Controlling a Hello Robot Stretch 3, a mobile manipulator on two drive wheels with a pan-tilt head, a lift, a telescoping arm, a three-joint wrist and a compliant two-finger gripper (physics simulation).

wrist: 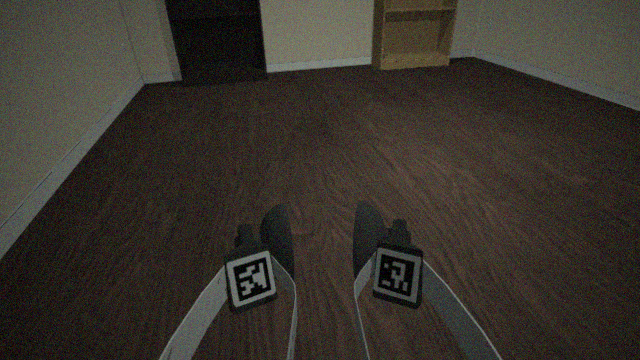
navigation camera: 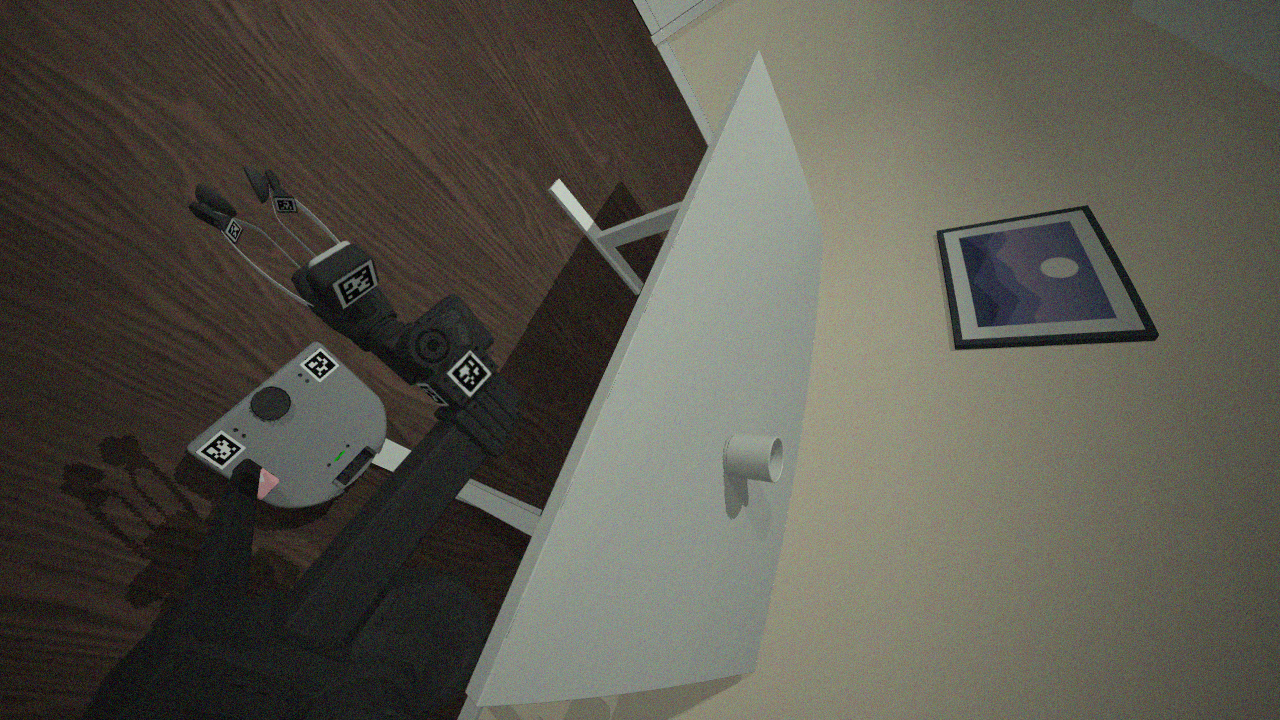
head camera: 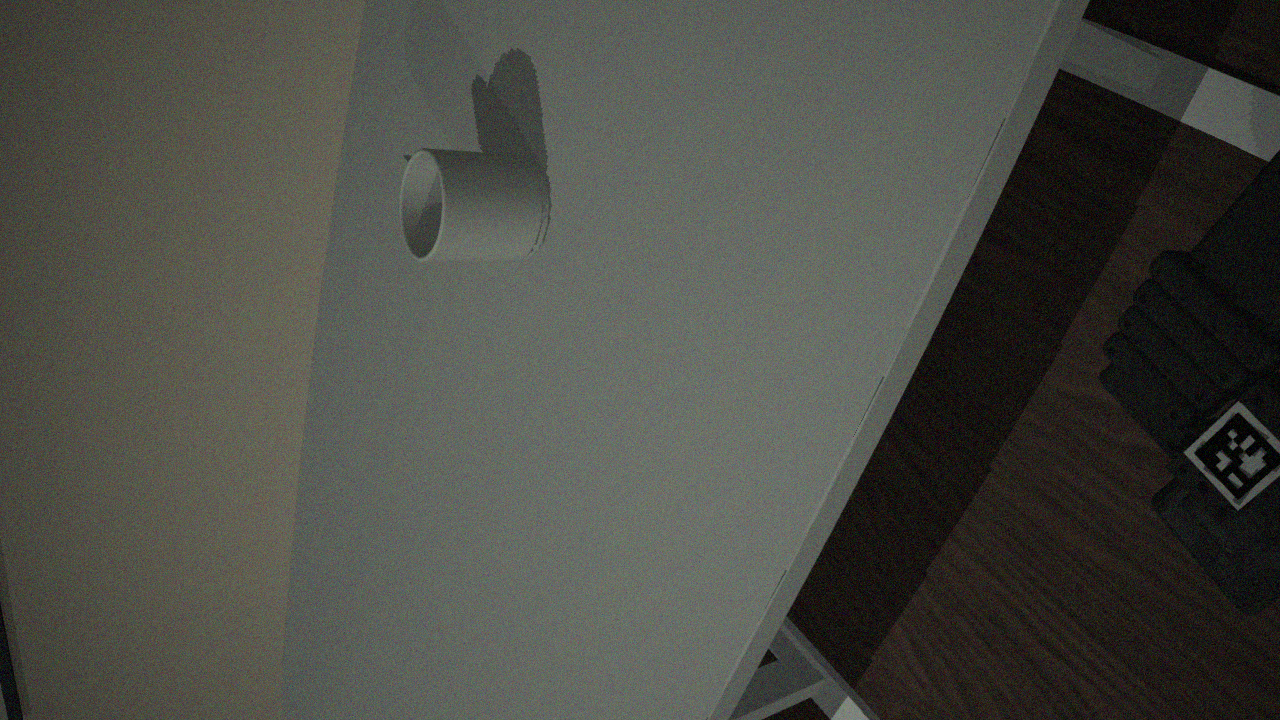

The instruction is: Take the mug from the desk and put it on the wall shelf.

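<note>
A white mug [head camera: 483, 205] [navigation camera: 753, 456] stands upright on the white desk [head camera: 581, 429] [navigation camera: 716, 295], toward the wall side; its handle is mostly hidden in the head view. My gripper [navigation camera: 239, 192] [wrist: 322, 228] is open, with bare floor showing between its fingertips. It hangs over the floor beside the desk, well apart from the mug, and points away from the desk. The wall shelf does not show in these views.
A framed picture [navigation camera: 1042, 277] hangs on the wall behind the desk. White desk legs [navigation camera: 572, 205] stand below the desk's edge. In the wrist view, a wooden bookcase [wrist: 378, 37] and a dark opening or cabinet [wrist: 217, 45] stand at the far wall.
</note>
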